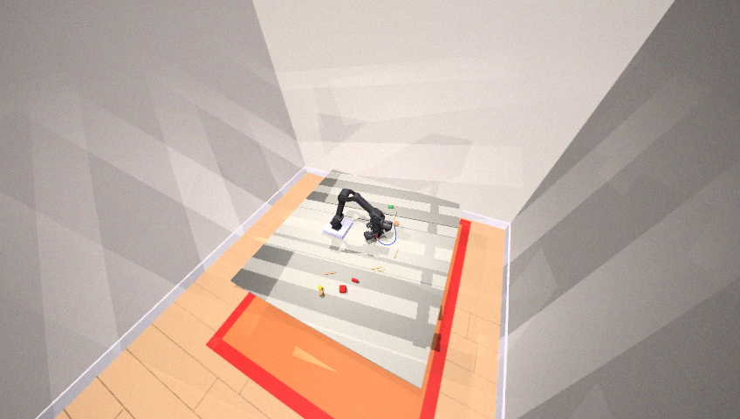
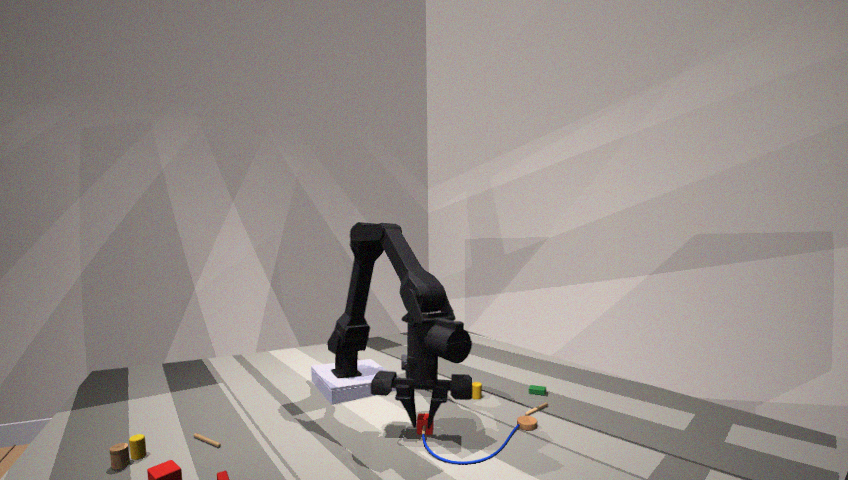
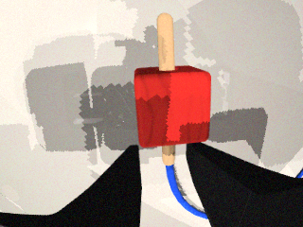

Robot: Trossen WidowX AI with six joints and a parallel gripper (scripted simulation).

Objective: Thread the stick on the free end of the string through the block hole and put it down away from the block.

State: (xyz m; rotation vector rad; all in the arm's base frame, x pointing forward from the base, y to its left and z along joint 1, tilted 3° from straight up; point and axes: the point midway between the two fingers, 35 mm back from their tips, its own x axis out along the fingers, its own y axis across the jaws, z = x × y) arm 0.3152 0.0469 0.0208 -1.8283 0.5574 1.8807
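Now: gripper tip 20 mm to the right of the red block and 20 mm past it. From my gripper tip the other things lie so: yellow cylinder: 200 mm to the left, 90 mm behind; round wooden button: 200 mm to the left, 80 mm ahead, 10 mm below; green block: 340 mm to the left, 30 mm behind, 10 mm below.
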